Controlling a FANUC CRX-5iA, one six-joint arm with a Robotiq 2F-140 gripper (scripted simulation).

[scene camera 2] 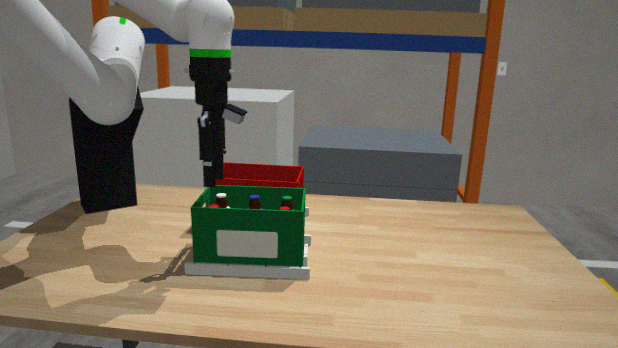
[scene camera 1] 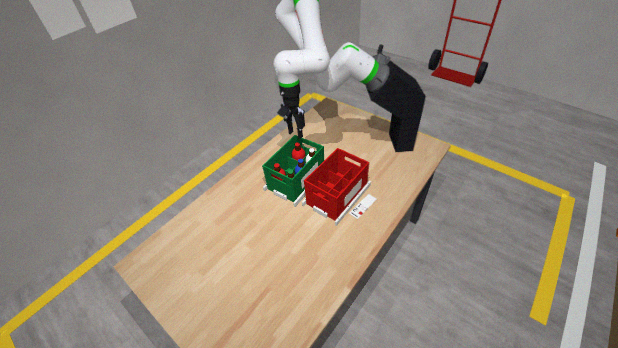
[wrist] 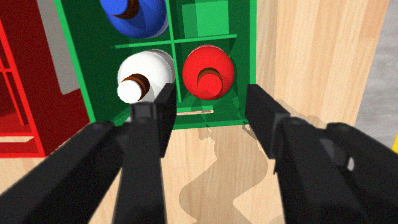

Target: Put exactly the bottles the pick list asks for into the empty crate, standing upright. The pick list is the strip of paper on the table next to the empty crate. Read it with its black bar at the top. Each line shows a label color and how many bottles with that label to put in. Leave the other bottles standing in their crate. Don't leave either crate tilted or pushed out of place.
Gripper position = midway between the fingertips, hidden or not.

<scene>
In view: the gripper (scene camera 2: 214,182), a red crate (scene camera 1: 332,186), a red-capped bottle (wrist: 208,73), a white-capped bottle (wrist: 141,77) and a green crate (scene camera 1: 293,187).
The red crate is seen too in scene camera 2 (scene camera 2: 235,174) and in the wrist view (wrist: 48,100). The green crate shows as well in the wrist view (wrist: 92,41). The gripper is seen too in the wrist view (wrist: 211,99).
</scene>
